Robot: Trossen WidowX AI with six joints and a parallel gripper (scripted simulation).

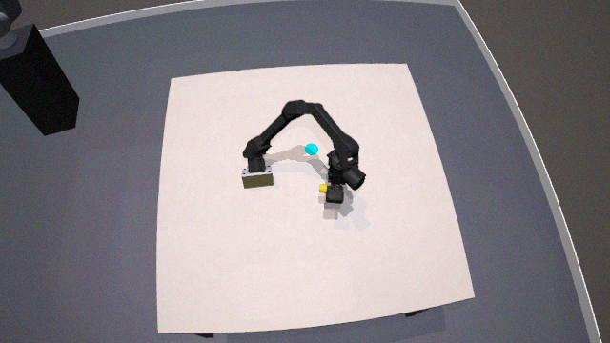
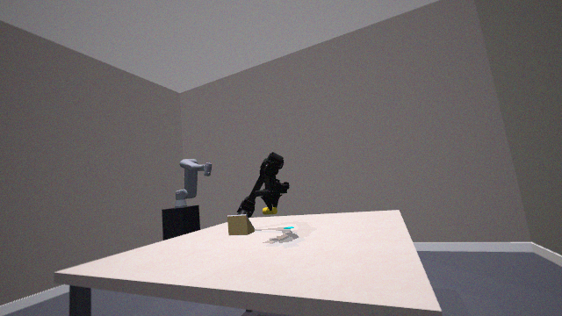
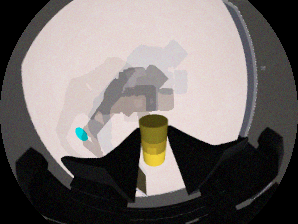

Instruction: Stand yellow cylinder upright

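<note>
Now: the cyan circle 270 mm to the left of my gripper tip, 130 mm below it and 10 mm behind it. Also, from my gripper tip: yellow cylinder 20 mm behind, 10 mm to the left.
</note>
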